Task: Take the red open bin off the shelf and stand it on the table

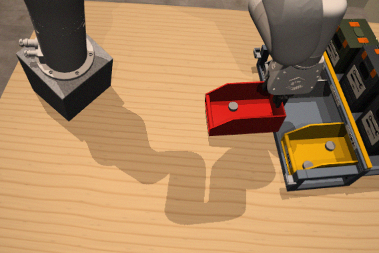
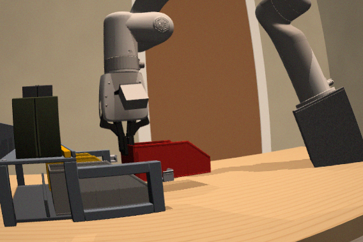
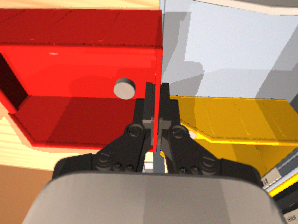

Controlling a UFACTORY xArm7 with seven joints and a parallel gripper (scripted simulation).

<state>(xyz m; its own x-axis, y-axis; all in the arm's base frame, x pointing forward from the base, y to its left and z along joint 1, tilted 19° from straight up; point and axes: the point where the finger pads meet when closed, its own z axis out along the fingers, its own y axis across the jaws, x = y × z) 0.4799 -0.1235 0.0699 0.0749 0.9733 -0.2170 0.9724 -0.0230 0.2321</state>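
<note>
Now: hand 80 mm past the red open bin, 40 mm above it and 10 mm to the right of it. Round my hand: dark box 200 mm ahead, 100 mm to the left, 50 mm above; yellow open bin 120 mm to the right, 90 mm ahead, 60 mm below.
</note>
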